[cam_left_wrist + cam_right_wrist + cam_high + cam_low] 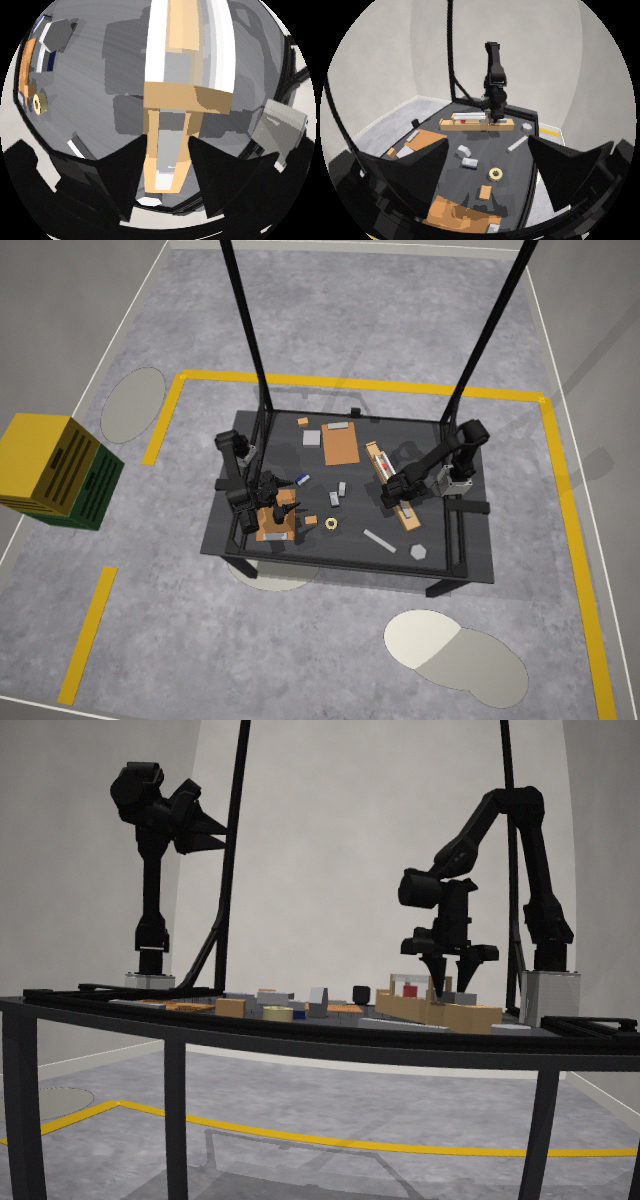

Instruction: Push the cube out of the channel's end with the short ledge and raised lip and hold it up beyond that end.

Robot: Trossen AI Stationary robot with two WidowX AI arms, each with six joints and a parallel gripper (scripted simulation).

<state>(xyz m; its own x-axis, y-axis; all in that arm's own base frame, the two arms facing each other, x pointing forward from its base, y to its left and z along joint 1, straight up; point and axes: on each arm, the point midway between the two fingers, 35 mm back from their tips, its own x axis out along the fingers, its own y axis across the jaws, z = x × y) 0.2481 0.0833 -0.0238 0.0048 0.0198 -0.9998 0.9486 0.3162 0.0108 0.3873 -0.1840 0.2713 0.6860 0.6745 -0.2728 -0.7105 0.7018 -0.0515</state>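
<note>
Now: the wooden bridge 12 cm behind my left hand, 7 cm to the right of it and 3 cm below it.
</note>
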